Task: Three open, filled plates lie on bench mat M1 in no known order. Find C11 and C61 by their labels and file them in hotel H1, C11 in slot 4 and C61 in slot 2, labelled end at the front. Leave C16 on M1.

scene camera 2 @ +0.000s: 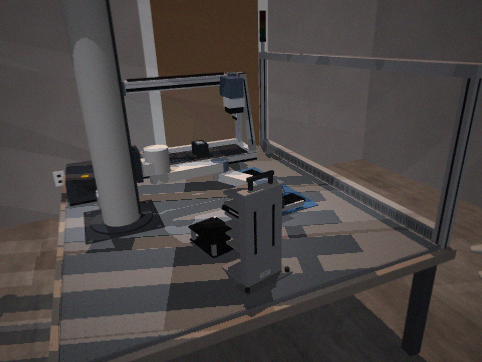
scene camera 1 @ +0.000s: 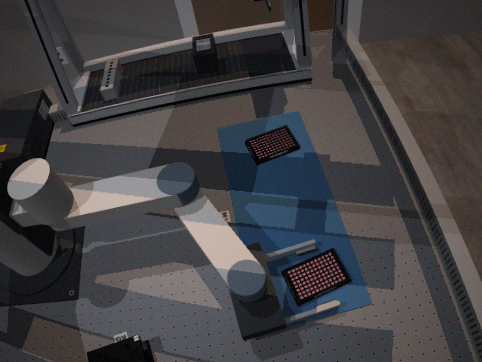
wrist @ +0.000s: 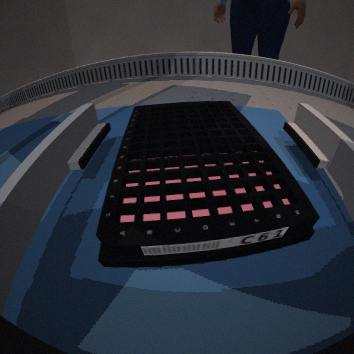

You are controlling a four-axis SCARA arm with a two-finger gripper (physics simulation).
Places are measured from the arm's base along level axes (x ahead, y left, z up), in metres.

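Pixels of known places: gripper, between the fingertips: (scene camera 2: 292, 196) (scene camera 1: 326, 272) (wrist: 198, 108); arm's base, origin of its link: (scene camera 2: 122, 222) (scene camera 1: 37, 253).
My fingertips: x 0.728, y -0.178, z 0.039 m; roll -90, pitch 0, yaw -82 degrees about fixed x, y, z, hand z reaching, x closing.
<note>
For each thing: its top centre in the pictures, then the offset to it from my fingertips. "pt": a spot on its surface instead. Level surfaces: height alone.
- Plate C61, centre of its top: (wrist: 193, 136) (scene camera 1: 316, 274) (scene camera 2: 288, 199) 0.021 m back, 0.001 m left, 0.009 m down
- blue mat M1, height of its surface: 0.023 m down
- filled plate, centre of its top: (scene camera 1: 272, 142) 0.051 m back, 0.384 m left, 0.009 m down
- dark plate-like thing, centre of its top: (scene camera 2: 244, 207) 0.391 m back, 0.358 m right, 0.189 m up
- marked RG, centre of its top: (scene camera 2: 213, 226) 0.438 m back, 0.177 m right, 0.044 m up
- black block, a spot on its surface: (scene camera 1: 205, 55) pt 0.195 m back, 0.694 m left, 0.091 m up
- pale rack, a spot on its surface: (scene camera 1: 110, 80) pt 0.514 m back, 0.704 m left, 0.068 m up
Plate C61 (scene camera 1: 316, 276) (wrist: 200, 185), black with pink wells, lies on blue mat M1 (scene camera 1: 280, 185) (scene camera 2: 311, 204); its label C61 faces the wrist camera. My gripper (scene camera 1: 327, 274) (wrist: 198, 108) is open, one finger on each side of C61, with gaps to both sides; the finger height above the mat is hard to tell. Another filled plate (scene camera 1: 272, 144) lies at the mat's far end, its label unreadable. Grey hotel H1 (scene camera 2: 257, 235) stands in scene camera 2, with a dark plate-like thing (scene camera 2: 230, 211) at an upper level; its label and slot number cannot be read.
A black stand marked RG (scene camera 1: 120, 351) (scene camera 2: 212, 232) stands beside the hotel. A gantry frame (scene camera 1: 195, 93) with a black block (scene camera 1: 205, 55) and a pale rack (scene camera 1: 110, 80) stands behind. A slotted rail (scene camera 1: 400, 145) (wrist: 185, 66) runs along the bench edge. A person (wrist: 257, 25) stands beyond it.
</note>
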